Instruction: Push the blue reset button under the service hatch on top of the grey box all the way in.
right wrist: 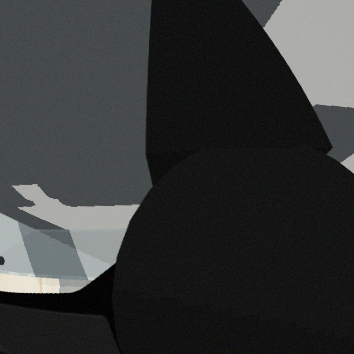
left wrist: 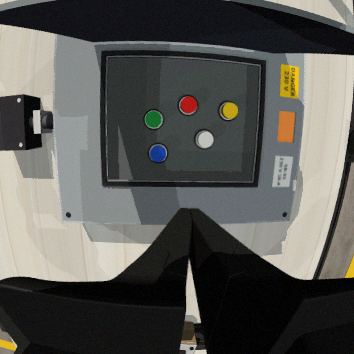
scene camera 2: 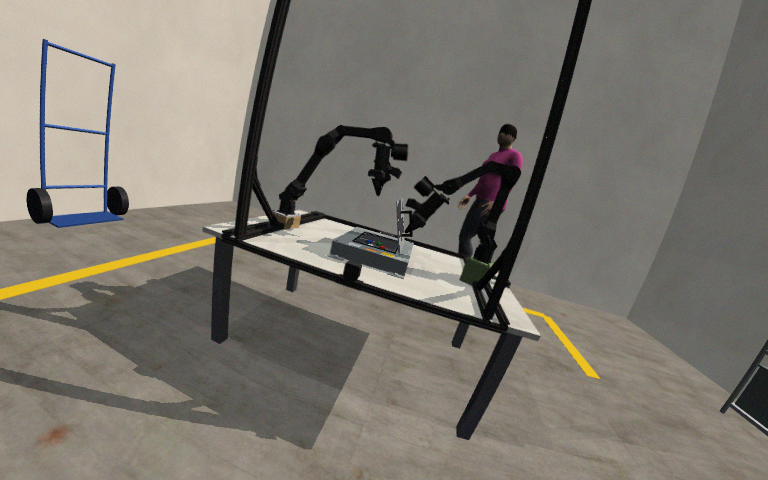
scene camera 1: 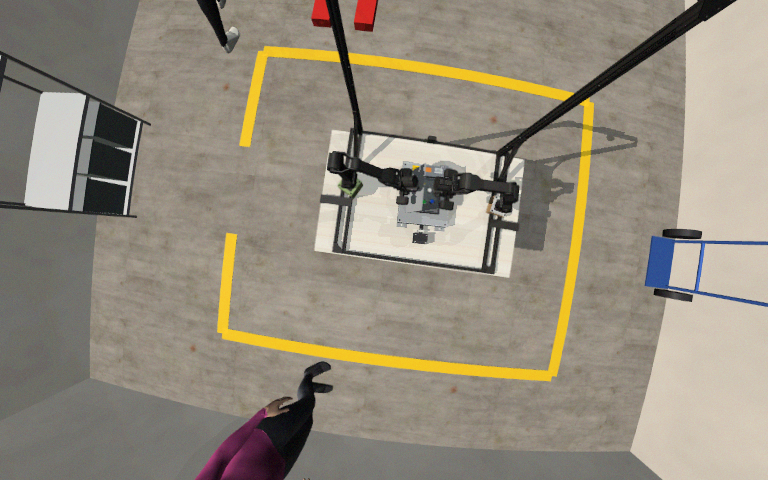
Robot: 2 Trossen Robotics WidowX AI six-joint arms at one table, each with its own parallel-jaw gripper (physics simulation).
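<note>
The grey box (scene camera 1: 425, 220) (scene camera 2: 368, 255) (left wrist: 70, 158) lies in the middle of the table. Its service hatch (scene camera 2: 400, 220) (right wrist: 70, 105) stands upright at the box's edge; in the left wrist view it is a dark band (left wrist: 175, 21) along the top. My right gripper (scene camera 2: 409, 229) (scene camera 1: 410, 189) is shut on the hatch and holds it up. The dark recess lies uncovered, with the blue button (left wrist: 158, 153) (scene camera 1: 432, 201) (scene camera 2: 370, 242) beside green (left wrist: 153, 119), red (left wrist: 188, 105), yellow (left wrist: 229, 110) and white (left wrist: 204, 139) buttons. My left gripper (left wrist: 187, 216) (scene camera 2: 378, 190) is shut and empty, pointing down above the box, short of the recess.
A black block with a knob (left wrist: 17, 121) (scene camera 2: 352, 271) (scene camera 1: 420, 237) sits against one side of the box. A green block (scene camera 2: 474, 270) (scene camera 1: 351, 188) and a tan block (scene camera 2: 289, 220) lie at the arm bases. Black frame posts (scene camera 2: 263, 119) rise from the table. A person (scene camera 2: 498, 181) walks behind.
</note>
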